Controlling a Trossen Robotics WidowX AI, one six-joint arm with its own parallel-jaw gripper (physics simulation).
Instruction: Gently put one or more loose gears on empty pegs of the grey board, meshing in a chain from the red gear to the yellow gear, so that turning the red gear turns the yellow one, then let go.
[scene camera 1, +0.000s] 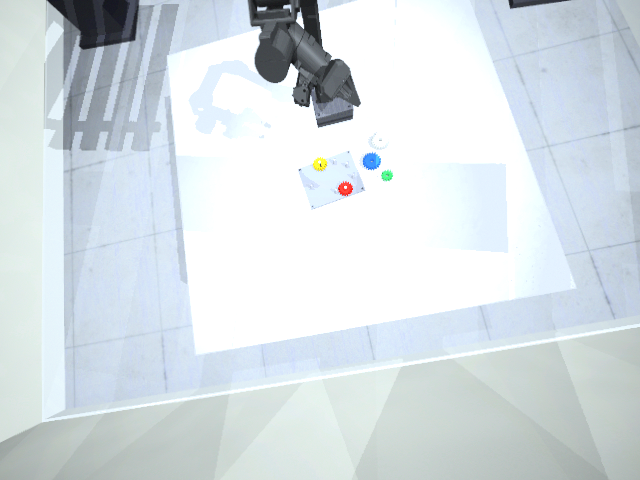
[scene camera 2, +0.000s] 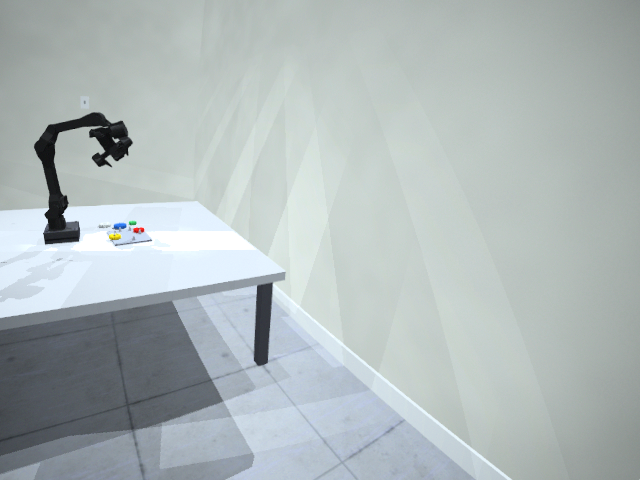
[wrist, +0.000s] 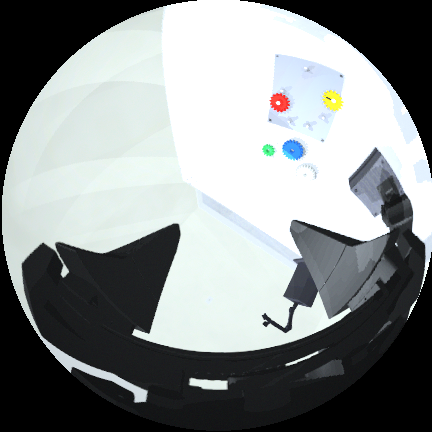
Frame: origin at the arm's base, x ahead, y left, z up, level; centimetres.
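Seen in the pictures: gripper, between the fingertips: (scene camera 1: 353, 100) (scene camera 2: 119, 160) (wrist: 236, 227); arm's base, origin of its link: (scene camera 2: 57, 228) (wrist: 387, 189).
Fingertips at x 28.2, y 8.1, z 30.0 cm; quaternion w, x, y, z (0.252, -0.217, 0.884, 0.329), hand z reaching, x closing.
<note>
Offsets run from my fingertips to a thing's top centre. Level surfaces: height alone.
The grey board {dx +2.7, dy -7.8, dz -32.6 cm} (scene camera 1: 321, 198) (scene camera 2: 124, 240) (wrist: 311, 87) lies on the table. The red gear {dx +7.7, dy -2.3, dz -33.1 cm} (scene camera 1: 342, 189) (scene camera 2: 138, 229) (wrist: 284, 104) and yellow gear {dx -2.9, dy -11.3, dz -33.1 cm} (scene camera 1: 316, 165) (scene camera 2: 114, 236) (wrist: 331, 96) sit on it, apart, with several bare pegs; three pegs form an arc between them on the loose gears' side. The blue gear {dx -2.2, dy +8.0, dz -33.9 cm} (scene camera 1: 367, 161) (scene camera 2: 119, 225) (wrist: 288, 148), small green gear {dx +3.9, dy +13.0, dz -33.9 cm} (scene camera 1: 387, 175) (scene camera 2: 132, 223) (wrist: 268, 150) and white gear {dx -10.1, dy +11.7, dz -33.9 cm} (scene camera 1: 375, 142) (scene camera 2: 104, 225) (wrist: 302, 172) lie flat beside the board. My gripper (scene camera 2: 118, 159) (wrist: 236, 227) is open and empty, high above the table near the arm's base.
The arm's dark base (scene camera 1: 334, 116) (scene camera 2: 62, 232) (wrist: 370, 182) stands on the white table {dz -35.7 cm} (scene camera 1: 258, 284) (scene camera 2: 196, 273) (wrist: 215, 100), behind the board and gears. A wall (scene camera 2: 465, 155) rises beyond the table.
</note>
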